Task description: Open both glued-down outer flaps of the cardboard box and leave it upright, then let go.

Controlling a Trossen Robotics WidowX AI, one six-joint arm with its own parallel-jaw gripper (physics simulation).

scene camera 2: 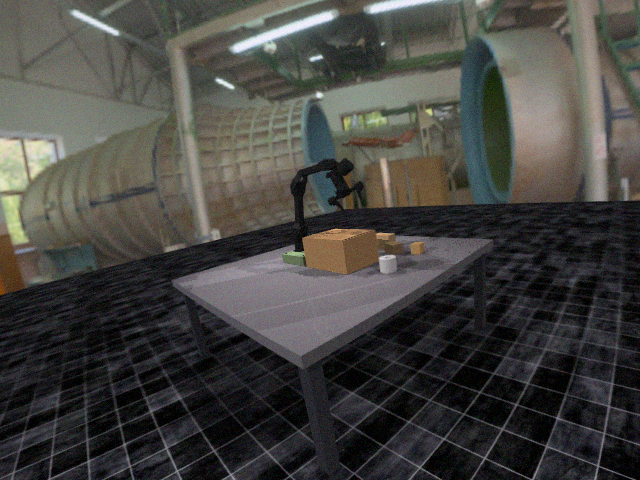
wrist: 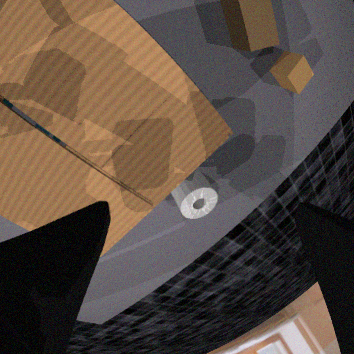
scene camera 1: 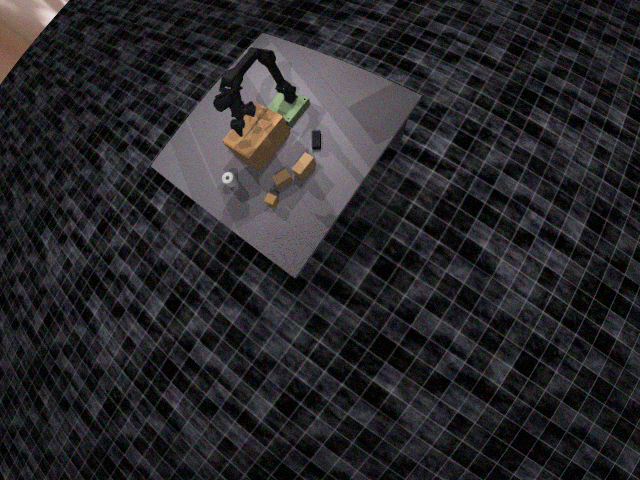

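Where they show: gripper, fingertip midpoint: [scene camera 2: 354, 208] [wrist: 206, 212] [scene camera 1: 242, 131]; arm's base, origin of the base link: [scene camera 2: 300, 250] [scene camera 1: 290, 98].
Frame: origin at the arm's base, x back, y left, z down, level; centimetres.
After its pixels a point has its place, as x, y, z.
Note:
The brown cardboard box [scene camera 1: 269, 148] @[-34.7, 12.3, -1.3] [scene camera 2: 330, 255] @[-38.1, -9.7, -2.7] [wrist: 210, 120] @[-44.4, 11.3, -10.4] stands upright on the table. Its two outer flaps lie flat and closed, meeting at a narrow dark seam on top. In the wrist view one flap [wrist: 100, 60] @[-33.7, 8.4, -10.4] is on the upper right of the seam and the other flap [wrist: 30, 185] @[-35.5, -4.1, -10.4] on the lower left. My gripper [scene camera 1: 246, 119] [scene camera 2: 351, 198] @[-40.2, 7.4, -21.6] [wrist: 206, 212] @[-40.2, 7.4, -21.6] is open and empty, with its fingers wide apart. It is above the box, toward the end near the white roll, and does not touch the box. The box's inside is hidden.
A white roll [scene camera 1: 232, 182] @[-62.4, 5.3, 0.8] [scene camera 2: 387, 265] @[-64.0, -1.0, 1.7] [wrist: 211, 197] @[-62.9, 4.1, -1.0] stands beside the box. Three brown blocks [scene camera 1: 303, 166] @[-33.8, 36.9, -2.8] [scene camera 2: 417, 248] @[-59.2, 28.9, 2.1] [wrist: 260, 25] @[-45.2, 28.2, 0.2] and a black block [scene camera 1: 316, 140] @[-15.4, 30.9, 1.9] lie on the table [scene camera 1: 382, 108] @[25.0, 49.3, 5.2]. A green base plate [scene camera 1: 296, 109] @[-5.1, 8.5, 0.0] [scene camera 2: 294, 258] @[-7.3, -9.7, 1.6] is by the box at the arm's base.

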